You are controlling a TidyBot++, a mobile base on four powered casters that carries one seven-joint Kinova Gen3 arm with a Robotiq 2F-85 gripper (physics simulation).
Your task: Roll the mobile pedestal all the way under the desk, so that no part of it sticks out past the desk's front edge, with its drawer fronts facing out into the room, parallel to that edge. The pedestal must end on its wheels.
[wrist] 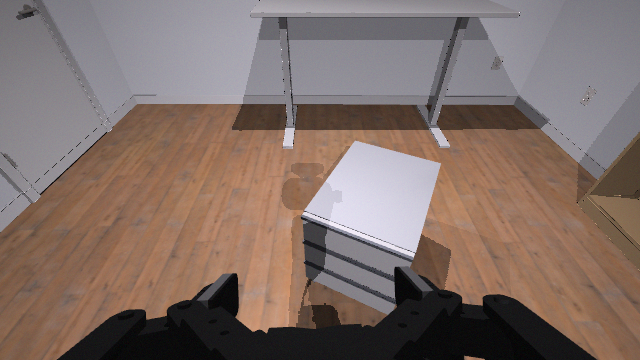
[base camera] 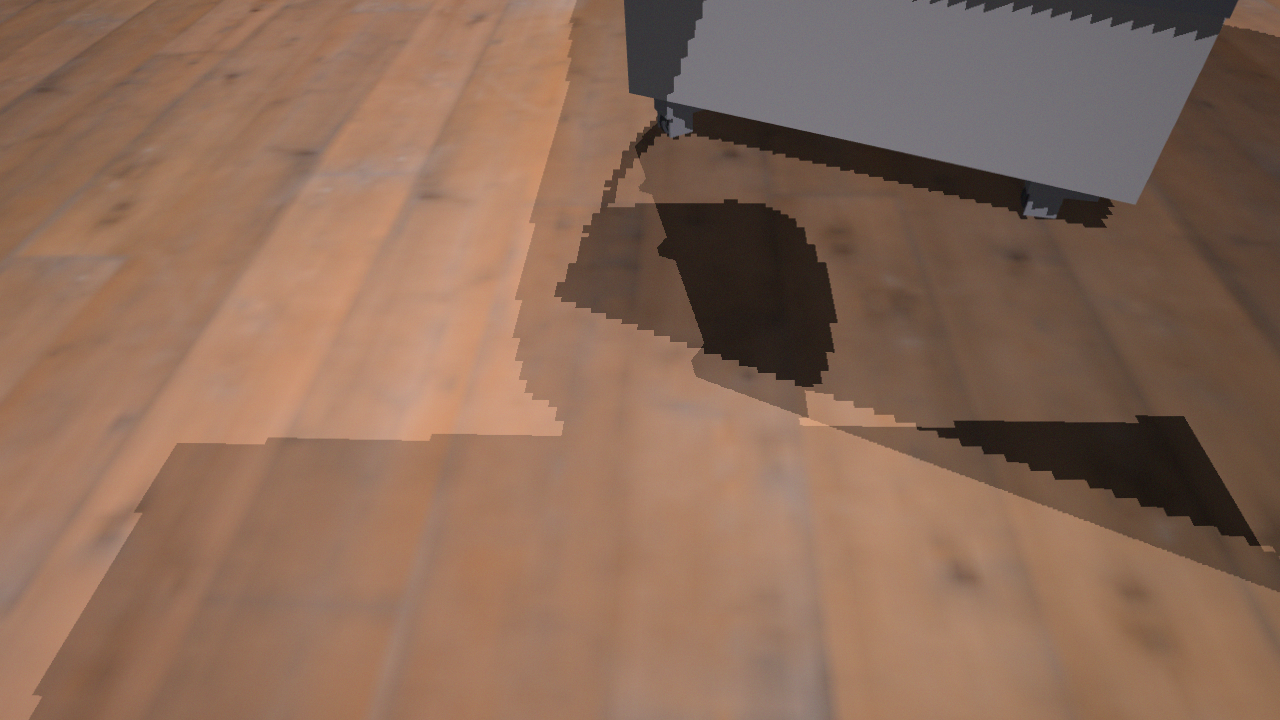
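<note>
The white pedestal (base camera: 921,89) (wrist: 375,195) stands upright on its wheels, in front of the desk and apart from it. Its drawer fronts face toward me, turned at an angle to the desk's front edge. Two casters show under its lower edge in the base camera view. The white desk (wrist: 385,14) stands against the back wall, with a leg on each side. My gripper (wrist: 316,287) is open and empty, on the near side of the pedestal; its right finger overlaps the pedestal's lower right drawer area in the wrist view. The gripper does not show in the base camera view.
A door (wrist: 35,75) is in the left wall. A brown open box or shelf (wrist: 615,205) stands at the right edge of the wrist view. The desk's feet (wrist: 288,137) reach forward on the wooden floor. Shadows lie across the floor near the pedestal.
</note>
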